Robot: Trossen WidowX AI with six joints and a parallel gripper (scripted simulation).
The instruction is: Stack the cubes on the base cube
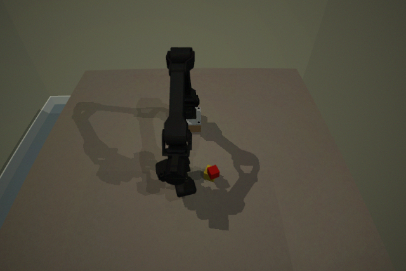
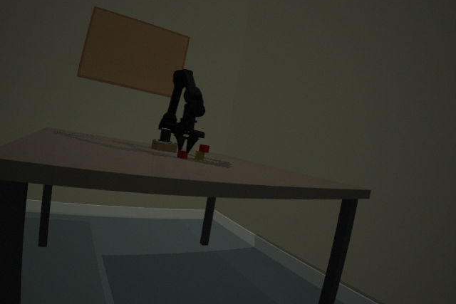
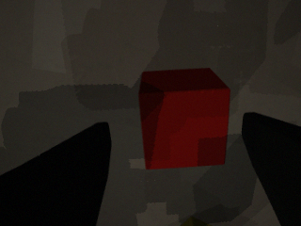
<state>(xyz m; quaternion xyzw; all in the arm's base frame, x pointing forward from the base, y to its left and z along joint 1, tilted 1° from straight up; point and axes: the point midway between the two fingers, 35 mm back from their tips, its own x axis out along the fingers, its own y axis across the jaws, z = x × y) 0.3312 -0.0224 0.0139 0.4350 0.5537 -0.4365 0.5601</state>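
Right now the yellow base cube is 100 mm to the left of my gripper tip, 40 mm behind it and 10 mm below it.
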